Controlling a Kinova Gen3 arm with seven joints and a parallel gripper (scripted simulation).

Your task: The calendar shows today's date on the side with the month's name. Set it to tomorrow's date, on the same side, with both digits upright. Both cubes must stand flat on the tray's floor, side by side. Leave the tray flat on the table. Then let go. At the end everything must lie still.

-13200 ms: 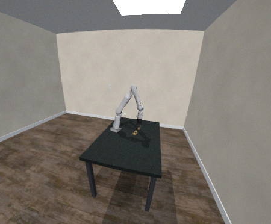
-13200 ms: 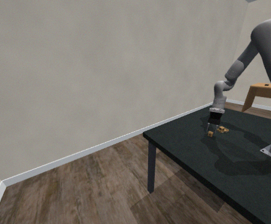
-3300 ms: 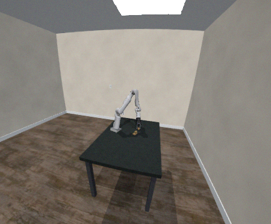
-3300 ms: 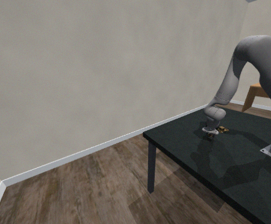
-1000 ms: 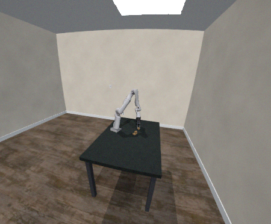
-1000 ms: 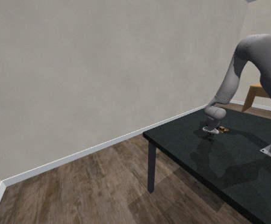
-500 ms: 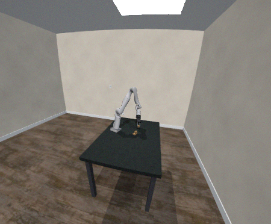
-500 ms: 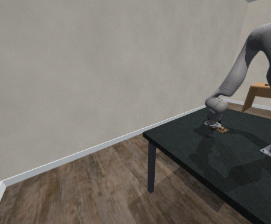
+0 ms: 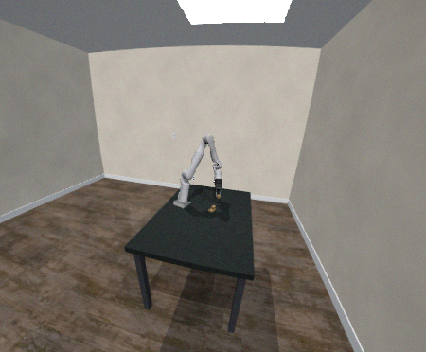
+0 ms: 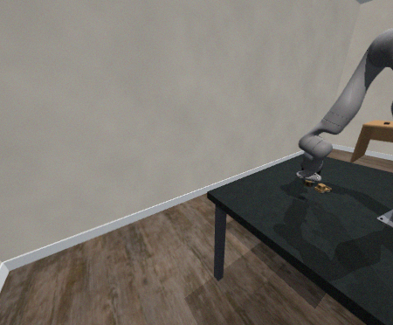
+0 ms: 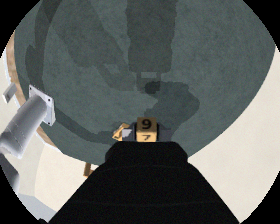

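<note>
The wooden date cube lies 10 mm to the right of my hand and 10 mm below it.
</note>
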